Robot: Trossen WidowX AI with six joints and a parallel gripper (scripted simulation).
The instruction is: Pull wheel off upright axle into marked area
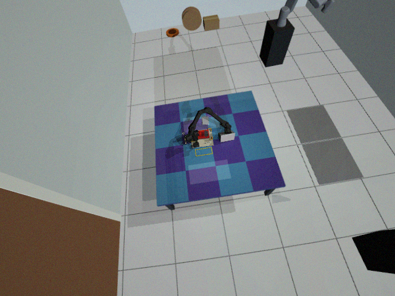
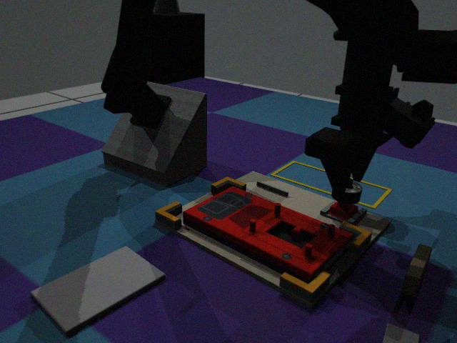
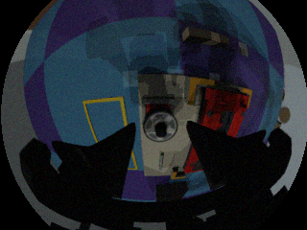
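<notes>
My gripper tip is 10 mm above the grey wheel. From my gripper tip the other things lie so: tan bar 120 mm ahead, 80 mm to the right, 40 mm below.
</notes>
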